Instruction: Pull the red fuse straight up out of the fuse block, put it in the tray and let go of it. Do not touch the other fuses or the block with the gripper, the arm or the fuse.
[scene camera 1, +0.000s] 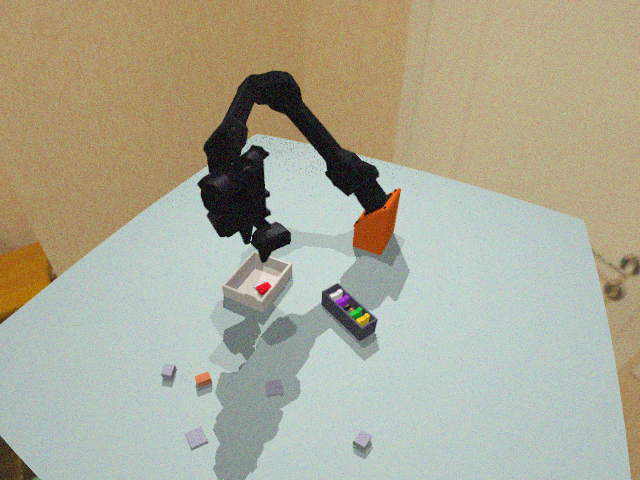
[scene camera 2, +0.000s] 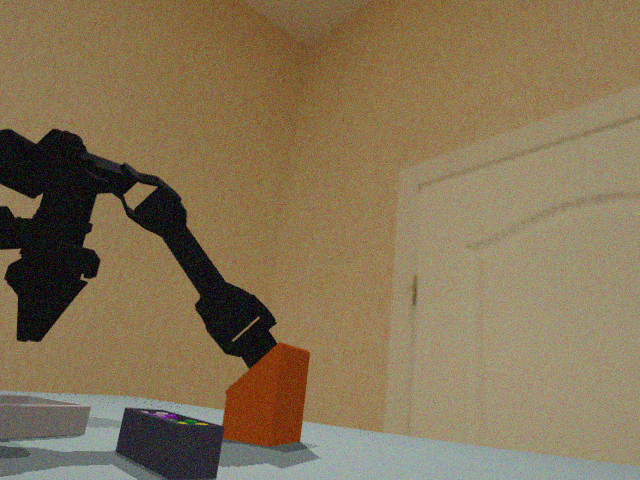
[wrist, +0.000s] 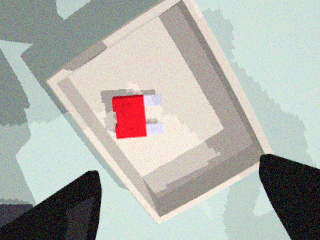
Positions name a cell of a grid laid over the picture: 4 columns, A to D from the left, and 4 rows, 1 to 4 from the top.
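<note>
The gripper (scene camera 2: A3) is open, holding nothing, and it shows in scene camera 1 (scene camera 1: B3) and in the wrist view (wrist: C3) too. There's a red fuse (wrist: B2), and there's also a tray (scene camera 1: B3), which you get in the wrist view (wrist: C3) as well.
</note>
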